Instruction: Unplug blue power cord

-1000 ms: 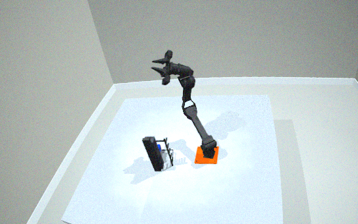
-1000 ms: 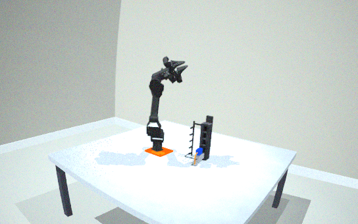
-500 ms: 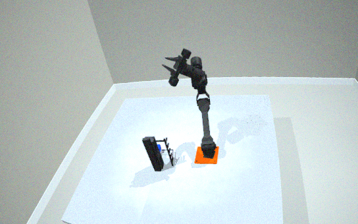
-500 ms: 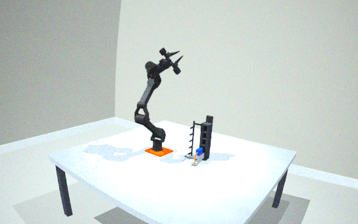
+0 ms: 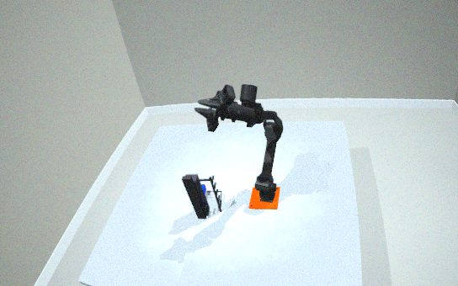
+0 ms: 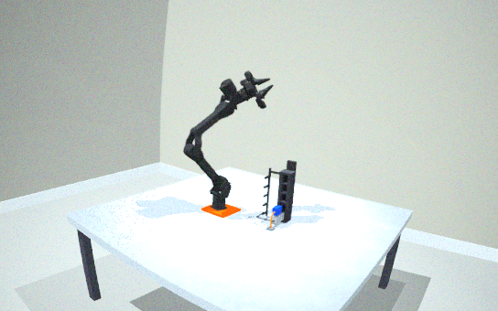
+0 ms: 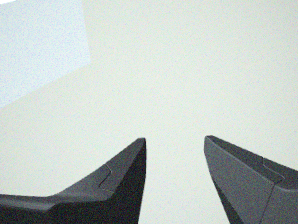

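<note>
Now: gripper tip 16 cm short of the blue plug, 8 cm to the left of it and 54 cm above it.
</note>
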